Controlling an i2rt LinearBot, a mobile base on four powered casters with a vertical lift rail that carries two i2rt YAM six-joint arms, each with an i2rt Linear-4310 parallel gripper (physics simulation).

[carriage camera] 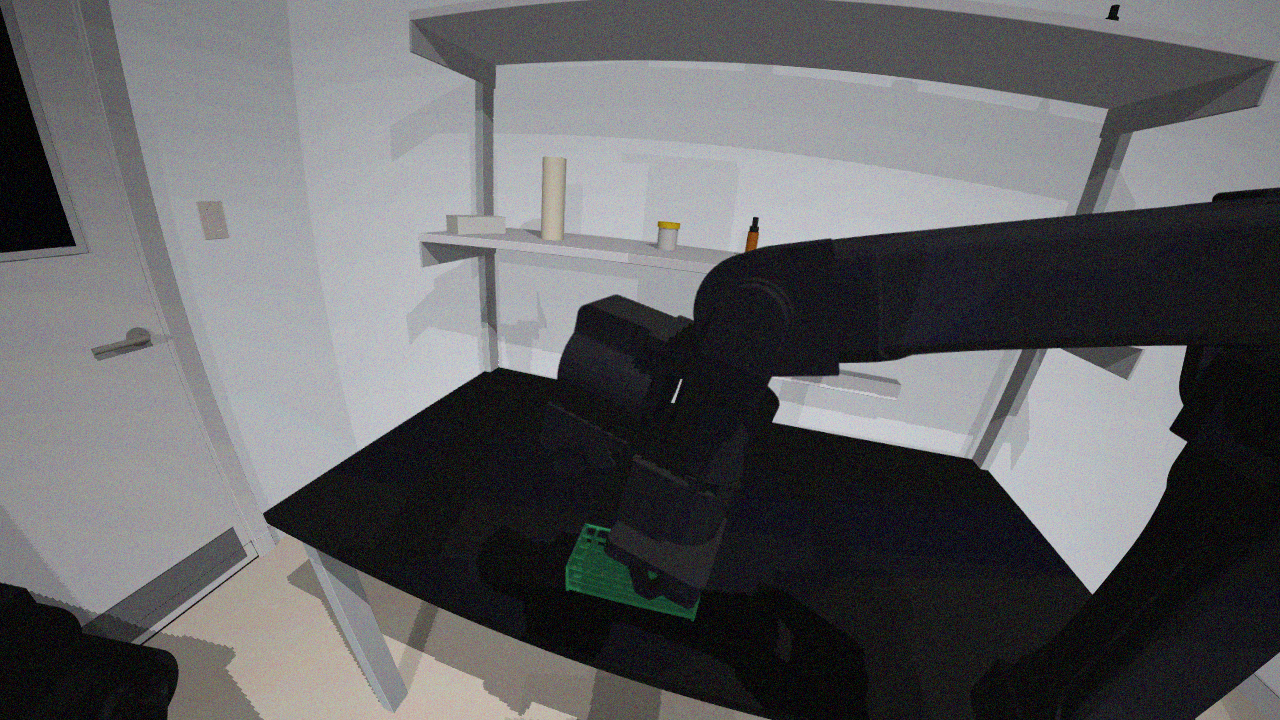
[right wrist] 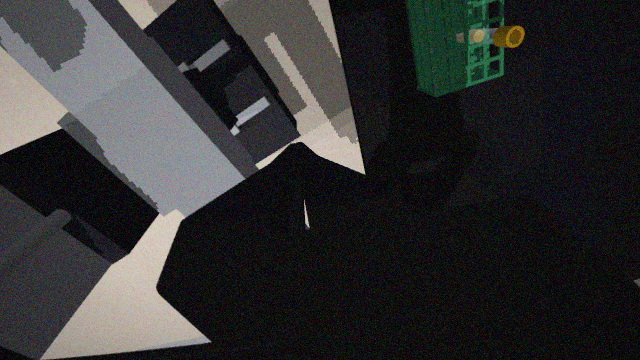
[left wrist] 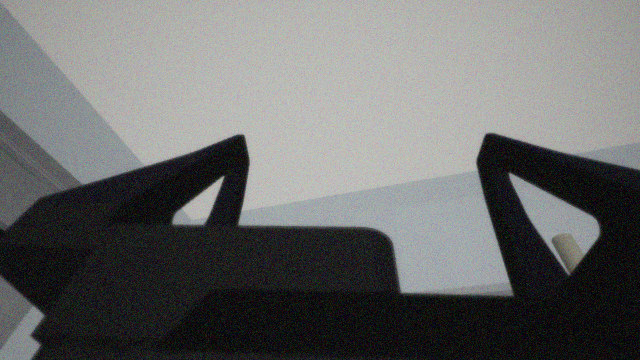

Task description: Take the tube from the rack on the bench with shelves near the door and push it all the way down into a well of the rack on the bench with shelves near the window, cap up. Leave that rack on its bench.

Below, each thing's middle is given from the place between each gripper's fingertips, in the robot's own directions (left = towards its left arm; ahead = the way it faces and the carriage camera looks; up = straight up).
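Clear tube with orange cap (right wrist: 505,36): my right gripper is 60 mm to the left of it, 200 mm short of it and 190 mm above it.
The same clear tube with orange cap, with respect to my left hand: the hand is 33 cm short of it, 43 cm to the left of it and 52 cm above it.
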